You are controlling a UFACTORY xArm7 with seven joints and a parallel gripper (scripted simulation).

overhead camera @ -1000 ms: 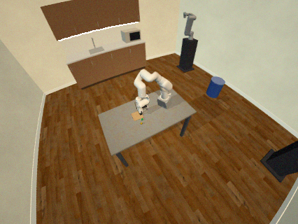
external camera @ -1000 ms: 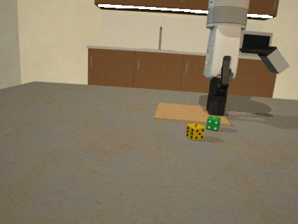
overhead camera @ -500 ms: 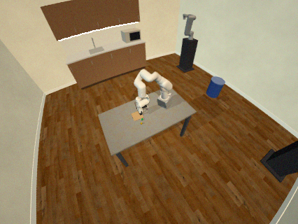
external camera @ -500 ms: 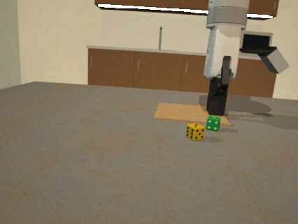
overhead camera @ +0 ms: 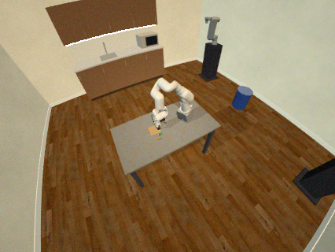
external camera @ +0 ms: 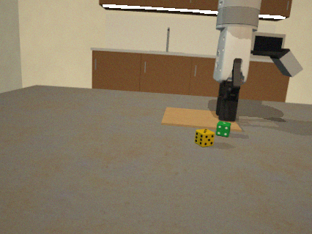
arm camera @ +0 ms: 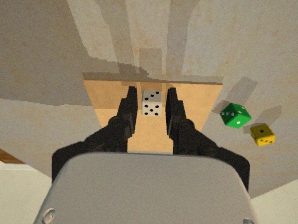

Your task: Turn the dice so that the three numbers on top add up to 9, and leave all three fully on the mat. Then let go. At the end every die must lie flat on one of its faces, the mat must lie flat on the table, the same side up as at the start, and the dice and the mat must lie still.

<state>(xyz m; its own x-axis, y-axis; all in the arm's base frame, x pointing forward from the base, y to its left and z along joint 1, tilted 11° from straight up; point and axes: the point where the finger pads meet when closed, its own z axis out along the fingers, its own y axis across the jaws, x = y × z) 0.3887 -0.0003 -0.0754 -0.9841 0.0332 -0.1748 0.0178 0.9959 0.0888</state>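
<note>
My gripper is now 1 cm above the white die. Also, from my hand: tan mat: 5 cm ahead, 2 cm below; green die: 10 cm to the left, 2 cm below, 2 cm ahead; yellow die: 15 cm to the left, 6 cm ahead, 2 cm below.
</note>
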